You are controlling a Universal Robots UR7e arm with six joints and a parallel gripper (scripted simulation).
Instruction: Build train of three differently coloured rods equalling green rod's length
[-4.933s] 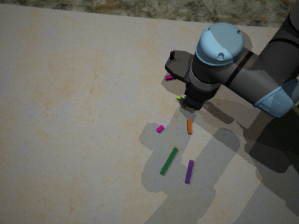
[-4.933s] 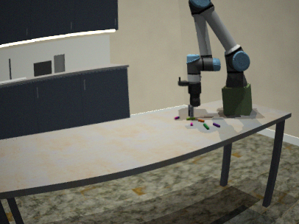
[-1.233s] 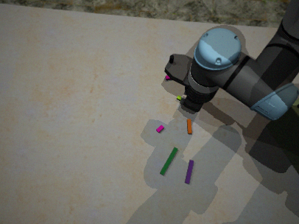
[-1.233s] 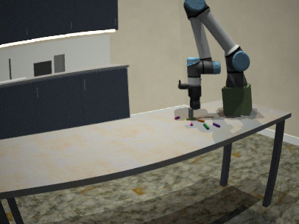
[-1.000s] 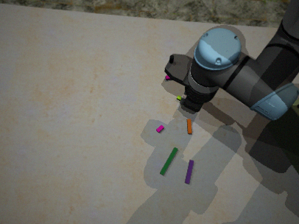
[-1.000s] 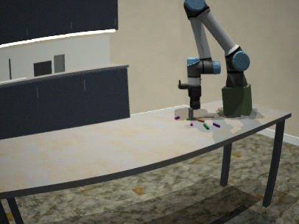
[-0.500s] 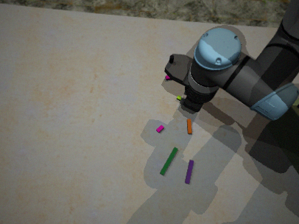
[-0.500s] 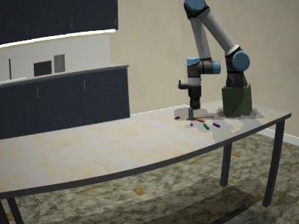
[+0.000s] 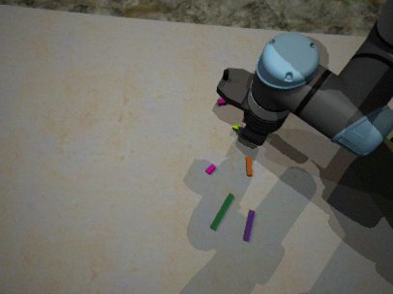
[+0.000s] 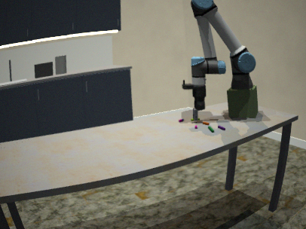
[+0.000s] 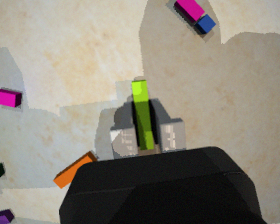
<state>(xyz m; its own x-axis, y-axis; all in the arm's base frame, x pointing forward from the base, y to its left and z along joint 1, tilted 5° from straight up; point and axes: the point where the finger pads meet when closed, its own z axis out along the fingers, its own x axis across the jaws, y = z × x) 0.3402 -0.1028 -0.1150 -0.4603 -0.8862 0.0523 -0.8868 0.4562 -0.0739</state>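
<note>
Right now the blue rod is 3 cm ahead of my hand, 8 cm to the right of it and 2 cm below it. Round my hand: orange rod (1 cm behind, 7 cm to the left, 2 cm below); green rod (5 cm ahead, 17 cm to the left, 2 cm below); lime rod (1 cm below).
</note>
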